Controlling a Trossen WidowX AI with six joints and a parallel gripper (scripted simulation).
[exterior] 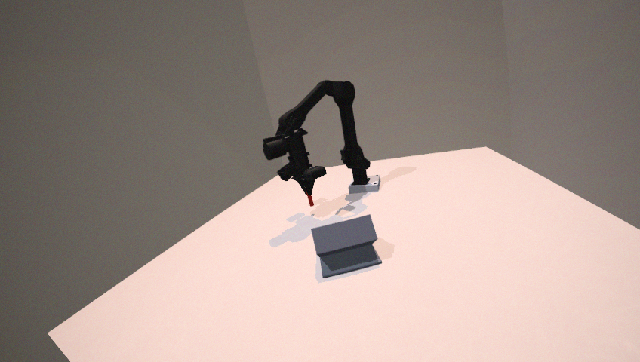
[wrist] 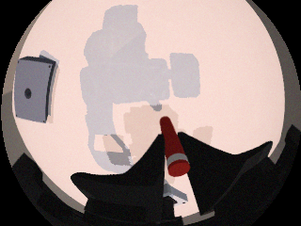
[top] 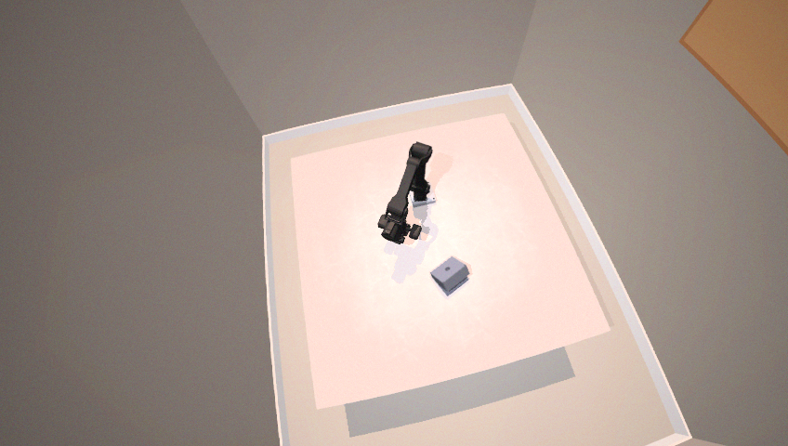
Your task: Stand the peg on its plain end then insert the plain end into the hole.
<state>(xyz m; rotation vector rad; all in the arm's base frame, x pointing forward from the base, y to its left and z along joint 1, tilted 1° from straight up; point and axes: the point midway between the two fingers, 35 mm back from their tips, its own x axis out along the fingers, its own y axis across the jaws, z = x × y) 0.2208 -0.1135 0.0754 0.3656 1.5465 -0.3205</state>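
The grey sloped panel is 20 cm to the left of my gripper tip, 20 cm ahead of it and 3 cm below it. From my gripper tip the other things lie so: red peg 2 cm above.
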